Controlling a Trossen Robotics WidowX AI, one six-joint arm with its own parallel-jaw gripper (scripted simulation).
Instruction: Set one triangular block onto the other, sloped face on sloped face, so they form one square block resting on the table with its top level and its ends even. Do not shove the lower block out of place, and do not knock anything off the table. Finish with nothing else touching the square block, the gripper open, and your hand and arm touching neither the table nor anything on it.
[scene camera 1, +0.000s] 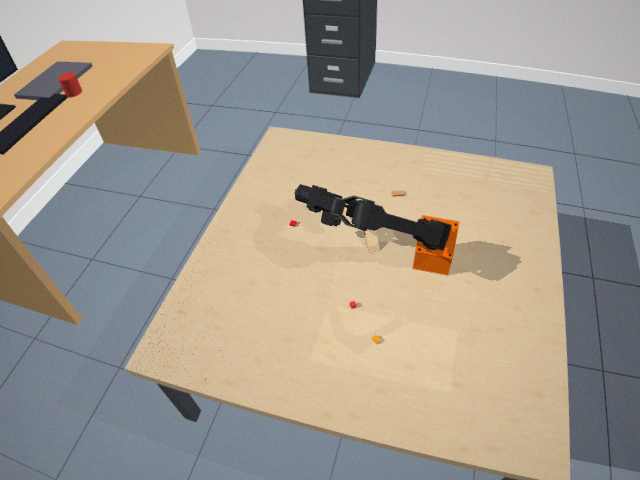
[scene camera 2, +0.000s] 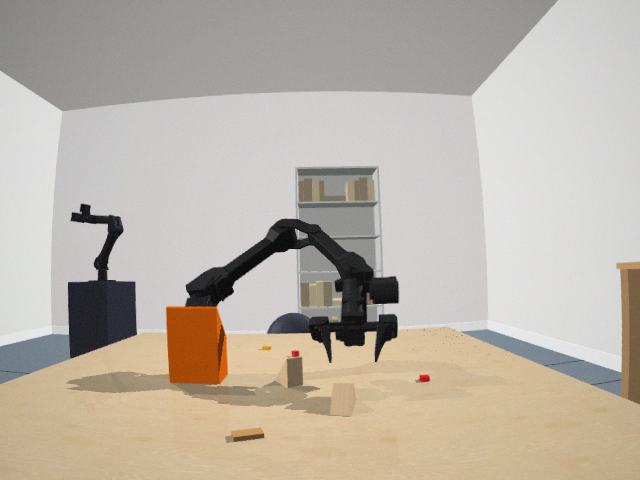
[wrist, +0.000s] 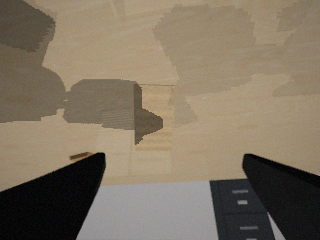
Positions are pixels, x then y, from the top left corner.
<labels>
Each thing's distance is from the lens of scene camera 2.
my gripper (scene camera 2: 352, 361): 76 cm
triangular block (scene camera 2: 343, 398): 70 cm
</labels>
